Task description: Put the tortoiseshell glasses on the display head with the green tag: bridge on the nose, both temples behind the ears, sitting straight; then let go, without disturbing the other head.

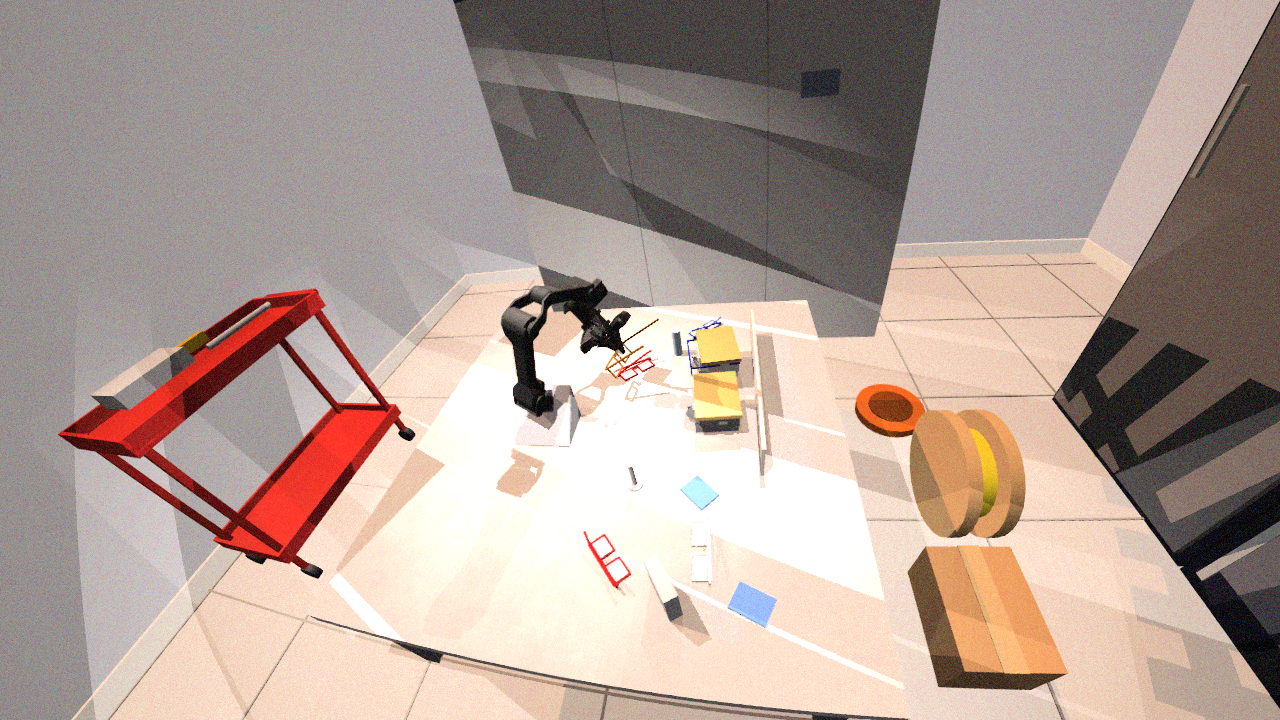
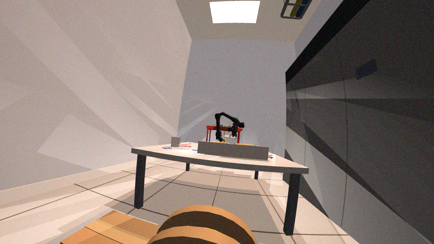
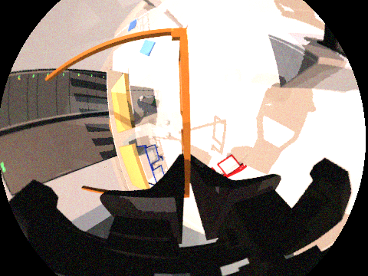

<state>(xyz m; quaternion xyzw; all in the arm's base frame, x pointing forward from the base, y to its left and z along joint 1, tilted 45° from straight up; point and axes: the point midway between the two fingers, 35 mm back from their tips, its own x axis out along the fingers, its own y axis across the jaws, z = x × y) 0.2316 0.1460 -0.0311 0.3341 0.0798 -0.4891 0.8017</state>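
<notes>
Now: gripper tip 240 mm short of the grey display head, 130 mm to the left of it and 110 mm above it. From my gripper tip the other things lie so: thin upright board 390 mm ahead, 110 mm below, 20 mm to the right; then small post 340 mm to the right, 140 mm below, 40 mm ahead; then grey block 620 mm to the right, 140 mm ahead, 110 mm below.
</notes>
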